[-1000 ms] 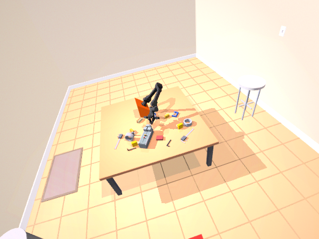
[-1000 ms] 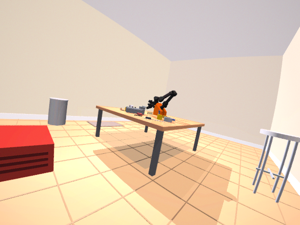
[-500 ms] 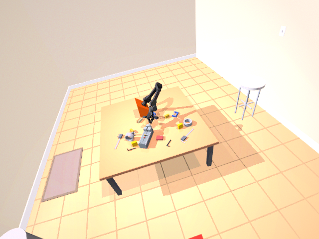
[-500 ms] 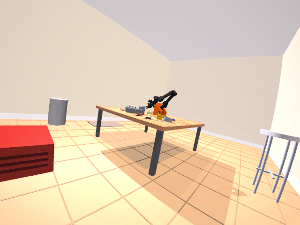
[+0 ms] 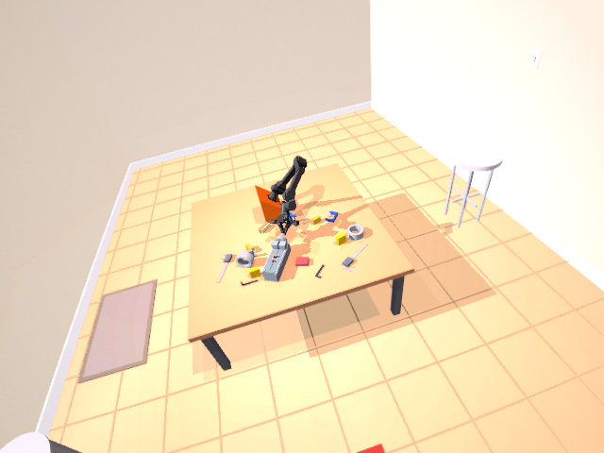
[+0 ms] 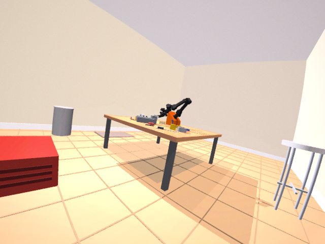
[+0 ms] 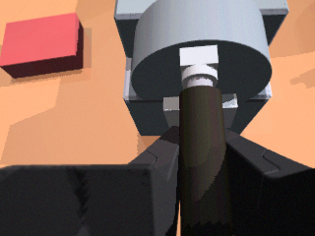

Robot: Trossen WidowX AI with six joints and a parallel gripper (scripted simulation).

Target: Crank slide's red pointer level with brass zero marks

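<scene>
Right now the dark crank handle is 20 mm above my gripper tip, 10 mm to the left of it and 10 mm behind it. Round my gripper tip: red pointer: 180 mm ahead, 110 mm to the right, 10 mm below; then red block: 180 mm ahead, 80 mm below, 60 mm to the left.
</scene>
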